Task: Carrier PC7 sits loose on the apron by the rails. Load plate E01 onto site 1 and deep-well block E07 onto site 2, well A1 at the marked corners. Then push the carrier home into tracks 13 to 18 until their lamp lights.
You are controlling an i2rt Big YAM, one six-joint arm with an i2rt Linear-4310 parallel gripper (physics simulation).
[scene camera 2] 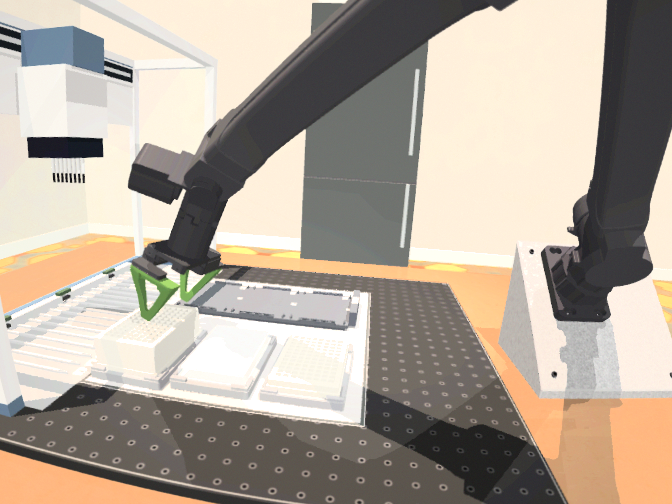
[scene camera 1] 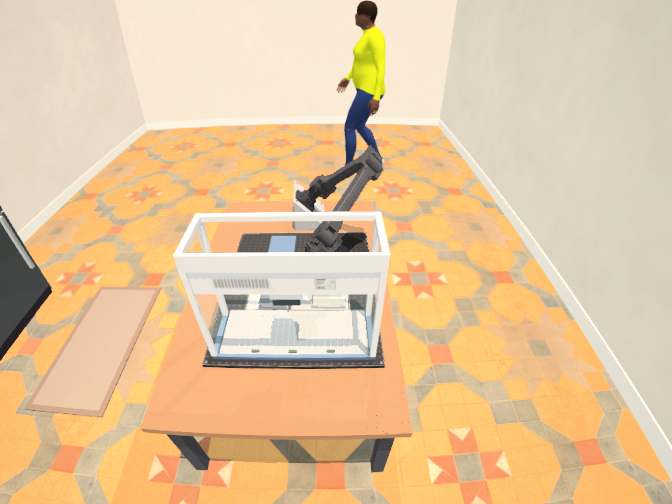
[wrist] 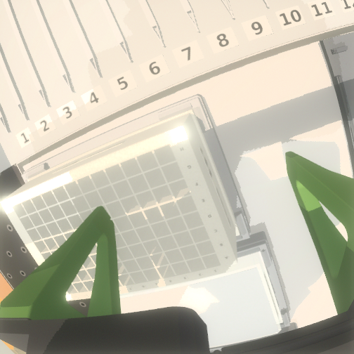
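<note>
A tall cream deep-well block [scene camera 2: 149,341] [wrist: 165,200] stands in the leftmost nest in scene camera 2, its row letters along the side facing the carrier in the wrist view. A flat white plate [scene camera 2: 227,349] [wrist: 235,305] sits in the middle nest and a low many-welled plate [scene camera 2: 312,360] in the right one. No E01 or E07 label is readable. The grey carrier [scene camera 2: 271,304] [wrist: 346,65] lies empty on the apron beside them. My gripper [scene camera 2: 167,308] [wrist: 193,189] is open and empty, low at the block; one finger is over its wells, the other beyond its lettered side.
The track rails [scene camera 2: 70,320] [wrist: 75,40] lie beyond the block, with numbers 1 to 11 readable in the wrist view. A white frame [scene camera 1: 282,264] stands around the deck. A pipetting head [scene camera 2: 65,103] hangs at the left. A person [scene camera 1: 369,65] is behind the table [scene camera 1: 282,401].
</note>
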